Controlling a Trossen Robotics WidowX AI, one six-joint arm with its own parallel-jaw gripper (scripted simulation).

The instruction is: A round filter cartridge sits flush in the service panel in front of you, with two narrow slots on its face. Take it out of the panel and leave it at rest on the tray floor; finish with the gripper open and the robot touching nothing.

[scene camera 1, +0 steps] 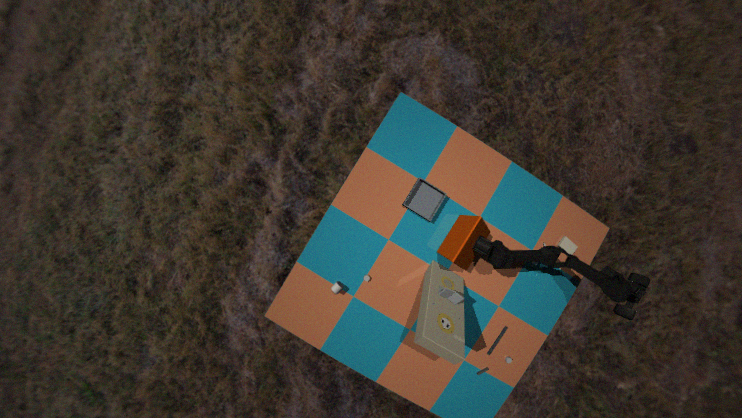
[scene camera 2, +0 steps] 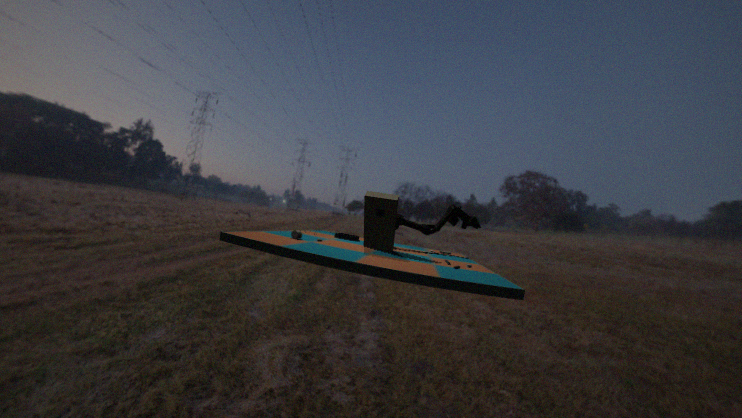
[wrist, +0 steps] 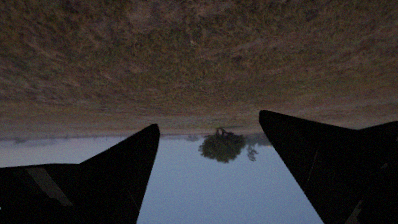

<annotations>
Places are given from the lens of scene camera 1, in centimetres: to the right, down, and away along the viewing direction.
service panel (scene camera 1: 449, 344): 28, 49, 79
</annotations>
